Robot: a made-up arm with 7 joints. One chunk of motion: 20 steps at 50 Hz.
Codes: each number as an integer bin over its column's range. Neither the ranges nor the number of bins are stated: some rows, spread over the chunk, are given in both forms.
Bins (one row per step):
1: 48 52 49 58 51 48 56
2: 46 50 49 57 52 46 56
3: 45 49 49 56 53 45 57
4: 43 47 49 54 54 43 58
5: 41 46 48 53 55 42 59
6: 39 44 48 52 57 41 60
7: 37 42 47 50 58 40 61
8: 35 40 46 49 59 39 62
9: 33 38 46 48 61 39 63
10: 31 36 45 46 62 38 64
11: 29 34 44 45 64 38 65
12: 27 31 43 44 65 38 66
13: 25 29 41 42 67 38 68
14: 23 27 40 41 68 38 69
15: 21 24 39 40 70 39 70
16: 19 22 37 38 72 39 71
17: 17 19 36 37 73 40 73
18: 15 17 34 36 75 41 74
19: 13 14 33 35 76 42 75
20: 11 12 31 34 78 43 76
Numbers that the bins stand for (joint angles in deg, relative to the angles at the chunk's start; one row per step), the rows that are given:
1: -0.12 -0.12 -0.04 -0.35 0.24 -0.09 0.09
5: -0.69 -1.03 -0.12 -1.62 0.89 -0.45 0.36
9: -1.33 -2.24 -0.28 -2.88 1.86 -0.64 0.73
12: -1.82 -3.30 -0.53 -3.89 2.51 -0.70 1.00
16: -2.46 -4.67 -1.01 -5.40 3.64 -0.64 1.45
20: -3.11 -6.18 -1.49 -6.41 4.61 -0.39 1.91
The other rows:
2: -0.28 -0.42 -0.04 -0.61 0.40 -0.21 0.09
3: -0.36 -0.58 -0.04 -0.86 0.57 -0.27 0.18
4: -0.53 -0.88 -0.04 -1.36 0.73 -0.39 0.27
6: -0.85 -1.33 -0.12 -1.87 1.21 -0.52 0.45
7: -1.01 -1.64 -0.20 -2.37 1.37 -0.58 0.55
8: -1.17 -1.94 -0.28 -2.63 1.54 -0.64 0.64
10: -1.49 -2.55 -0.36 -3.38 2.02 -0.70 0.82
11: -1.66 -2.85 -0.44 -3.64 2.34 -0.70 0.91
13: -1.98 -3.61 -0.69 -4.39 2.83 -0.70 1.18
14: -2.14 -3.91 -0.77 -4.65 2.99 -0.70 1.27
15: -2.30 -4.36 -0.85 -4.90 3.31 -0.64 1.36
17: -2.63 -5.12 -1.09 -5.66 3.80 -0.58 1.64
18: -2.79 -5.42 -1.25 -5.91 4.12 -0.52 1.73
19: -2.95 -5.88 -1.33 -6.16 4.28 -0.45 1.82

